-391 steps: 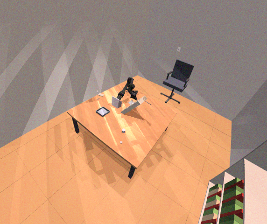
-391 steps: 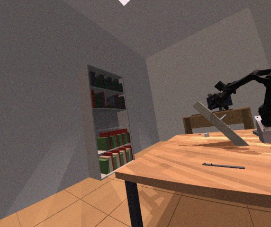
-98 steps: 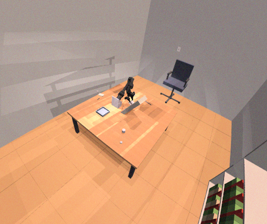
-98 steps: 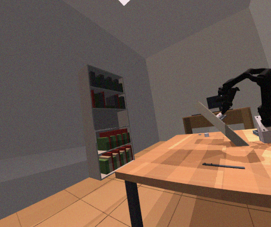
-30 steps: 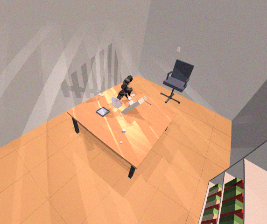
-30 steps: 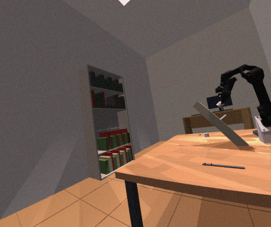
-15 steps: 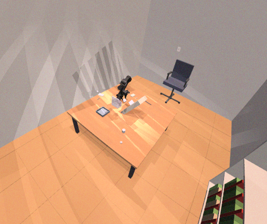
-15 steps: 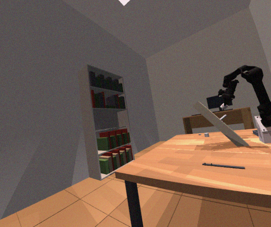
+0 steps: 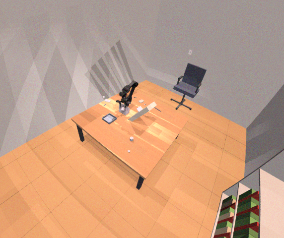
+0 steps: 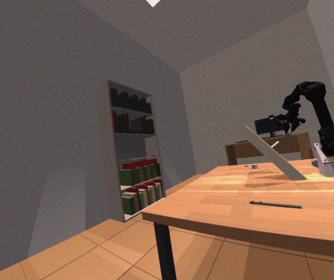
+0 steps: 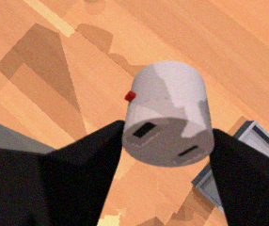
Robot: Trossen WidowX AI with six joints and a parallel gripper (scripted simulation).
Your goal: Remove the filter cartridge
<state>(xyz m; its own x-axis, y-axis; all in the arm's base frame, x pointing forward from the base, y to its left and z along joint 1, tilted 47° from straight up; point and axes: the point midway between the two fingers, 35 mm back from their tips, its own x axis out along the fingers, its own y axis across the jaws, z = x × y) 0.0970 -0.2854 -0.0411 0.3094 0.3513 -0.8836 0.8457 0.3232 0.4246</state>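
Now: the dark-rimmed tray 200 mm behind my gripper tip, 40 mm to the right of it and 260 mm below it. The rest, counted from my gripper tip: round filter cartridge (right at my gripper tip).
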